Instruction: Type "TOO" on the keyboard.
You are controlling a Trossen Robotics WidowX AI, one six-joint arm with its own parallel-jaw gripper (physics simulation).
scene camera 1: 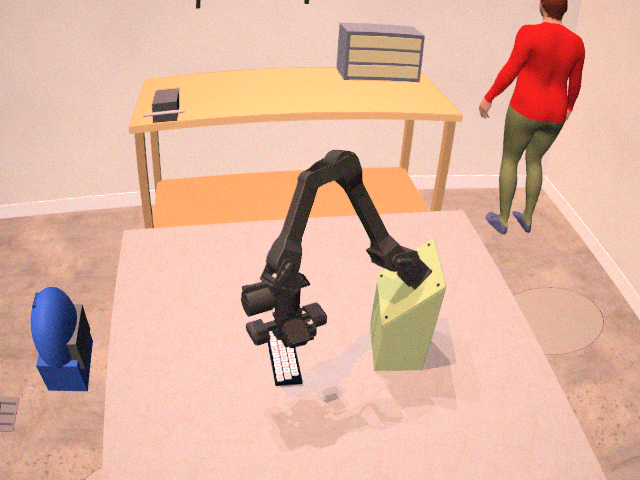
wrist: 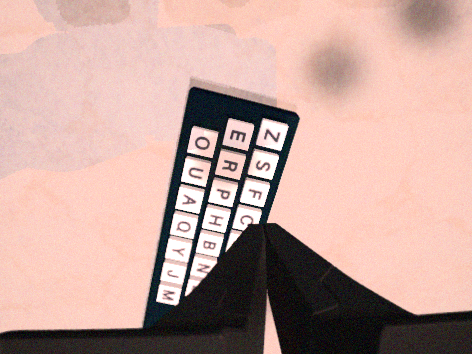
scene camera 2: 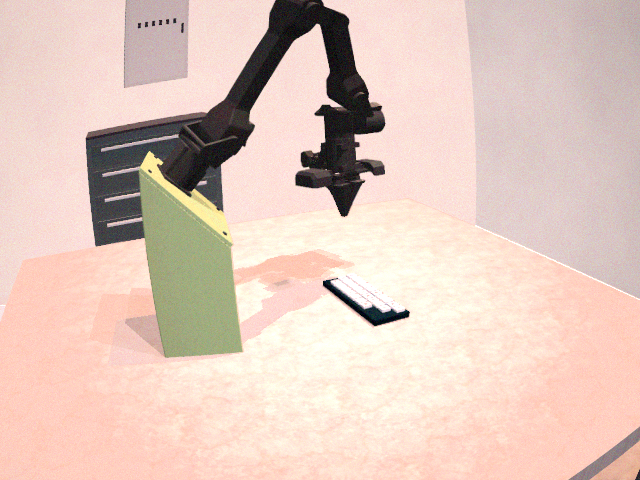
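Seen in the pictures: gripper, fingertip midpoint: (scene camera 1: 285,346) (wrist: 262,236) (scene camera 2: 344,216); arm's base, link origin: (scene camera 1: 418,275) (scene camera 2: 172,180).
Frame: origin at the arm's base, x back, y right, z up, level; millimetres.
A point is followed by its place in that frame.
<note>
A dark keyboard (scene camera 1: 285,361) @(x -321, y 91, z -255 mm) (scene camera 2: 366,300) @(x -287, y 153, z -253 mm) (wrist: 223,192) @(x -327, y 80, z -253 mm) with white keys lies flat on the table. In the wrist view the O key (wrist: 202,143) @(x -317, y 45, z -253 mm) shows at the top of its left row, beside the E key (wrist: 237,135) @(x -340, y 41, z -253 mm) and the Z key (wrist: 272,132) @(x -362, y 41, z -253 mm). The T key does not show in the wrist view; the fingers cover the lower right part of the keyboard. My gripper (scene camera 2: 344,214) @(x -347, y 41, z -129 mm) (wrist: 262,236) @(x -347, y 41, z -129 mm) is shut and empty, its tips pointing down. It hangs well above the table, and in the wrist view its tips overlap the keyboard's right edge near the C key (wrist: 246,218) @(x -341, y 101, z -253 mm).
The arm stands on a tall green pedestal (scene camera 1: 403,335) @(x -69, y -66, z -125 mm) (scene camera 2: 193,289) @(x 32, y 97, z -153 mm) on the table (scene camera 1: 180,310) @(x -513, y 412, z -271 mm) (scene camera 2: 310,413) @(x 18, y 339, z -271 mm). A wooden workbench (scene camera 1: 258,93) with a drawer box (scene camera 1: 385,56) stands behind. A blue object (scene camera 1: 54,330) stands left of the table, and a person in red (scene camera 1: 547,72) stands at the back right.
</note>
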